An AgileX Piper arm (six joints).
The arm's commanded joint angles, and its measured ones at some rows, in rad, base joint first. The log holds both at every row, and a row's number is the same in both.
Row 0, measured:
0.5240, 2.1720, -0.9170, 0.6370, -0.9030, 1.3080
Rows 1 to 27, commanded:
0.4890, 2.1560, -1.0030, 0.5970, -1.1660, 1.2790
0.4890, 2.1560, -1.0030, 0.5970, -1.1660, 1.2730
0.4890, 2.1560, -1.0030, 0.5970, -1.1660, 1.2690
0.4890, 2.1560, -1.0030, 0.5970, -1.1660, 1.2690
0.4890, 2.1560, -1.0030, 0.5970, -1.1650, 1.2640
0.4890, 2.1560, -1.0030, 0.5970, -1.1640, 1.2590
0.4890, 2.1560, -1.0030, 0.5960, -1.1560, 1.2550
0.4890, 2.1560, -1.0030, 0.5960, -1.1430, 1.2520
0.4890, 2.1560, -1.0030, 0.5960, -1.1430, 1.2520
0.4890, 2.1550, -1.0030, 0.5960, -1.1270, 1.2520
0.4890, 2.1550, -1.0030, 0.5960, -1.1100, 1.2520
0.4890, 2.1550, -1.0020, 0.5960, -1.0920, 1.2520
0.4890, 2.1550, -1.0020, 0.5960, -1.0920, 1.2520
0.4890, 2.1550, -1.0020, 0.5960, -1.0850, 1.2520
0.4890, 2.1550, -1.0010, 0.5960, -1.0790, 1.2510
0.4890, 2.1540, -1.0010, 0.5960, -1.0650, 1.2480
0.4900, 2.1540, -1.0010, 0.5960, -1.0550, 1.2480
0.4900, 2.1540, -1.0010, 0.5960, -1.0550, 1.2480
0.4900, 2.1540, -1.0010, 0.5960, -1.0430, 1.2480
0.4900, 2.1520, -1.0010, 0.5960, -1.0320, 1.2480
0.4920, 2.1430, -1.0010, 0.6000, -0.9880, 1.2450
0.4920, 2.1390, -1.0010, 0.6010, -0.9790, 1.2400
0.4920, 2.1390, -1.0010, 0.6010, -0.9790, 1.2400
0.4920, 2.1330, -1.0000, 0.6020, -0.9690, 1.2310
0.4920, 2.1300, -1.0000, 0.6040, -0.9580, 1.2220
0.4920, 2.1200, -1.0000, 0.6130, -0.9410, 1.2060
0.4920, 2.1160, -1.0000, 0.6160, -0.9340, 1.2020
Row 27, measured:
0.5200, 2.1520, -0.9370, 0.6590, -0.7940, 1.2430
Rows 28 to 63, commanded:
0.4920, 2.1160, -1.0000, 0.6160, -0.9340, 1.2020
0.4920, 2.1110, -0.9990, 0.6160, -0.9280, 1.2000
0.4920, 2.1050, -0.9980, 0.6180, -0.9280, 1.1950
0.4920, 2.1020, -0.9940, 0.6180, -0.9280, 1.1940
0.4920, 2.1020, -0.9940, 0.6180, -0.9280, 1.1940
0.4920, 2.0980, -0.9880, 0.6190, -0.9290, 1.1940
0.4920, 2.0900, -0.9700, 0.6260, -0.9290, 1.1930
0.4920, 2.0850, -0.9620, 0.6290, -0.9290, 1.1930
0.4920, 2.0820, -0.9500, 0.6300, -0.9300, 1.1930
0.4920, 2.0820, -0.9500, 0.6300, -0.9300, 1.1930
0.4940, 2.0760, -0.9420, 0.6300, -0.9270, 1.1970
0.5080, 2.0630, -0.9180, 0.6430, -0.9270, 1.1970
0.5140, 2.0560, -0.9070, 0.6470, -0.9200, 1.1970
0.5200, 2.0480, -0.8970, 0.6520, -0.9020, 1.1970
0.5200, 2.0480, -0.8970, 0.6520, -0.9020, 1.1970
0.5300, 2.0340, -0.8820, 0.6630, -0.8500, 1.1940
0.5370, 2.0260, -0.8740, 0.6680, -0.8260, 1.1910
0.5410, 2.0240, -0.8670, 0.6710, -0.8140, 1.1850
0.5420, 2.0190, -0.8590, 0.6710, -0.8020, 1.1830
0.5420, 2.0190, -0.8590, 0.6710, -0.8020, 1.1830
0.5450, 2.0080, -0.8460, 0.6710, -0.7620, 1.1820
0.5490, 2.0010, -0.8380, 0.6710, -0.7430, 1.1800
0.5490, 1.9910, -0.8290, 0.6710, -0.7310, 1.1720
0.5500, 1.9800, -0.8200, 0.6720, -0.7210, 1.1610
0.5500, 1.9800, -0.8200, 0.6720, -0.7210, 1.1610
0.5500, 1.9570, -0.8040, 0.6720, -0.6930, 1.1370
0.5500, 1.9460, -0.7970, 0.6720, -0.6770, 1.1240
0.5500, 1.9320, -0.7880, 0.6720, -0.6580, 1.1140
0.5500, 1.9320, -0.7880, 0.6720, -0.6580, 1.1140
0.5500, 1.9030, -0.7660, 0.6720, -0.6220, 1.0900
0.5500, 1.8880, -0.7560, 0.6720, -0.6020, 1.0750
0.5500, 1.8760, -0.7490, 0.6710, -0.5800, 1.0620
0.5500, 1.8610, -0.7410, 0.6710, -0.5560, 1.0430
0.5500, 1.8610, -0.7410, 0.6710, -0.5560, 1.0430
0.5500, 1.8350, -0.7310, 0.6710, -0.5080, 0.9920
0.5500, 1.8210, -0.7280, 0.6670, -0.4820, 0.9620
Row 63, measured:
0.5480, 1.8620, -0.7380, 0.6810, -0.5550, 1.0460
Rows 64 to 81, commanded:
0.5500, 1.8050, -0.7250, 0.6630, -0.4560, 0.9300
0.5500, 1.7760, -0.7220, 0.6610, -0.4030, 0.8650
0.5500, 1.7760, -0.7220, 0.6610, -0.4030, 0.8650
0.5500, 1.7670, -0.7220, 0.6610, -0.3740, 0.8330
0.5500, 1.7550, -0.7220, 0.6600, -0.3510, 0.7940
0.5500, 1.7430, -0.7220, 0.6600, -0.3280, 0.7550
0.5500, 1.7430, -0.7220, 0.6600, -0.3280, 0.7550
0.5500, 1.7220, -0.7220, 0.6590, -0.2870, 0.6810
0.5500, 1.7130, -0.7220, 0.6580, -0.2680, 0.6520
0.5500, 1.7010, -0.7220, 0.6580, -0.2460, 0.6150
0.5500, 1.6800, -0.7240, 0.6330, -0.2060, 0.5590
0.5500, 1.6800, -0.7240, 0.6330, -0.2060, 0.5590
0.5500, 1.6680, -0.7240, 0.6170, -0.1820, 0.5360
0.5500, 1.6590, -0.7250, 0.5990, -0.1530, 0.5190
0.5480, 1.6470, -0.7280, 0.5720, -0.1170, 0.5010
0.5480, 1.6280, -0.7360, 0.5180, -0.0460, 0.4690
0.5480, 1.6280, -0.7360, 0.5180, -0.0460, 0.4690
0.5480, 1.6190, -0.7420, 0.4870, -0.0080, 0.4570
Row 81, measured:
0.5480, 1.6500, -0.7280, 0.5740, -0.1150, 0.5170
